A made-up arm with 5 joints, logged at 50 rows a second.
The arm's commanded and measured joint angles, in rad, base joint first. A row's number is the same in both.
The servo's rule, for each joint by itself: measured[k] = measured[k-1] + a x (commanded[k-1-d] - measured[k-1]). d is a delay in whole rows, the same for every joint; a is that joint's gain. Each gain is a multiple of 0.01, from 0.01 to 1. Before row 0 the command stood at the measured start. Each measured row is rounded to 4 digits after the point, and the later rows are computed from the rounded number. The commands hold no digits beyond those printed.
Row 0, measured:
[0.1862, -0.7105, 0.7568, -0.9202, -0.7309]
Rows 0 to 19, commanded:
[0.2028, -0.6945, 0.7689, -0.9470, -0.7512]
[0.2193, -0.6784, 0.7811, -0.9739, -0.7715]
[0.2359, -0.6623, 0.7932, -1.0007, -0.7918]
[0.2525, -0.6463, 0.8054, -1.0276, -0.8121]
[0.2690, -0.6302, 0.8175, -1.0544, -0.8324]
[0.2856, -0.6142, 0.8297, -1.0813, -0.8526]
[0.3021, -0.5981, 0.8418, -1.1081, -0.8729]
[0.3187, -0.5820, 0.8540, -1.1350, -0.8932]
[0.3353, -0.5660, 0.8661, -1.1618, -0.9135]
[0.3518, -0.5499, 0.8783, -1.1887, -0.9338]
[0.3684, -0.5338, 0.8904, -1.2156, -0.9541]
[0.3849, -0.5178, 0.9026, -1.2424, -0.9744]
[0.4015, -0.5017, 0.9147, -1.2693, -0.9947]
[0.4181, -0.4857, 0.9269, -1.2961, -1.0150]
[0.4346, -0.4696, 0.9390, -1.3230, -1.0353]
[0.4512, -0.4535, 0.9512, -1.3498, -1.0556]
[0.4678, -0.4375, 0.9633, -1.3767, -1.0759]
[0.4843, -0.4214, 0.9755, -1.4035, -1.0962]
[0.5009, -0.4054, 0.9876, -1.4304, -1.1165]
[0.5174, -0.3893, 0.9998, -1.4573, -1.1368]
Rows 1 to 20, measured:
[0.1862, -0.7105, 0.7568, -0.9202, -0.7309]
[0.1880, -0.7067, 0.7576, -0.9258, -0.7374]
[0.1914, -0.6999, 0.7592, -0.9359, -0.7483]
[0.1963, -0.6909, 0.7616, -0.9495, -0.7622]
[0.2025, -0.6802, 0.7647, -0.9659, -0.7782]
[0.2098, -0.6682, 0.7684, -0.9845, -0.7955]
[0.2181, -0.6552, 0.7727, -1.0048, -0.8138]
[0.2273, -0.6415, 0.7775, -1.0265, -0.8327]
[0.2374, -0.6272, 0.7829, -1.0493, -0.8521]
[0.2482, -0.6125, 0.7887, -1.0729, -0.8717]
[0.2596, -0.5975, 0.7950, -1.0972, -0.8916]
[0.2716, -0.5822, 0.8017, -1.1221, -0.9116]
[0.2841, -0.5667, 0.8088, -1.1474, -0.9317]
[0.2970, -0.5511, 0.8162, -1.1730, -0.9519]
[0.3103, -0.5354, 0.8239, -1.1989, -0.9721]
[0.3240, -0.5196, 0.8320, -1.2250, -0.9923]
[0.3380, -0.5037, 0.8403, -1.2512, -1.0126]
[0.3523, -0.4878, 0.8489, -1.2776, -1.0329]
[0.3668, -0.4719, 0.8578, -1.3040, -1.0532]
[0.3816, -0.4559, 0.8669, -1.3305, -1.0735]
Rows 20 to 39, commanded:
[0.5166, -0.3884, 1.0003, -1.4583, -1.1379]
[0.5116, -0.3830, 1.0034, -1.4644, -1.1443]
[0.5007, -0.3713, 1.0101, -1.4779, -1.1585]
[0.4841, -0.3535, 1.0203, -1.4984, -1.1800]
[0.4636, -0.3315, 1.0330, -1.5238, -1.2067]
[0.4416, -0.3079, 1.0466, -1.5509, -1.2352]
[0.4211, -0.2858, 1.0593, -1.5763, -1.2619]
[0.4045, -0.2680, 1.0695, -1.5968, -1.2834]
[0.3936, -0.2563, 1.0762, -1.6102, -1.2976]
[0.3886, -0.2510, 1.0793, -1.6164, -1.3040]
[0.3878, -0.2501, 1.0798, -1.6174, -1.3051]
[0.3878, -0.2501, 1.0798, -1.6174, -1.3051]
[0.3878, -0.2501, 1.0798, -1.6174, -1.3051]
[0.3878, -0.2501, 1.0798, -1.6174, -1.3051]
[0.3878, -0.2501, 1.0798, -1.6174, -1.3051]
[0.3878, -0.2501, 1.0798, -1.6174, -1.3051]
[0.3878, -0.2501, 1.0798, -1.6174, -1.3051]
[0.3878, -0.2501, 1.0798, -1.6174, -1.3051]
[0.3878, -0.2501, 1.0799, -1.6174, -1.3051]
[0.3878, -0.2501, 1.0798, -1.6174, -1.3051]
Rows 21 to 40, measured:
[0.3965, -0.4399, 0.8762, -1.3571, -1.0938]
[0.4097, -0.4275, 0.8849, -1.3784, -1.1079]
[0.4209, -0.4168, 0.8932, -1.3965, -1.1195]
[0.4297, -0.4059, 0.9014, -1.4136, -1.1320]
[0.4357, -0.3933, 0.9097, -1.4314, -1.1474]
[0.4388, -0.3785, 0.9183, -1.4508, -1.1664]
[0.4391, -0.3616, 0.9273, -1.4718, -1.1884]
[0.4371, -0.3434, 0.9365, -1.4937, -1.2119]
[0.4335, -0.3253, 0.9458, -1.5154, -1.2348]
[0.4291, -0.3087, 0.9549, -1.5353, -1.2549]
[0.4246, -0.2949, 0.9636, -1.5523, -1.2706]
[0.4206, -0.2841, 0.9717, -1.5660, -1.2816]
[0.4170, -0.2759, 0.9793, -1.5768, -1.2891]
[0.4138, -0.2697, 0.9863, -1.5853, -1.2942]
[0.4109, -0.2650, 0.9928, -1.5920, -1.2977]
[0.4084, -0.2614, 0.9989, -1.5973, -1.3001]
[0.4061, -0.2587, 1.0046, -1.6015, -1.3017]
[0.4041, -0.2566, 1.0099, -1.6048, -1.3028]
[0.4023, -0.2550, 1.0148, -1.6074, -1.3035]
[0.4007, -0.2538, 1.0194, -1.6095, -1.3040]

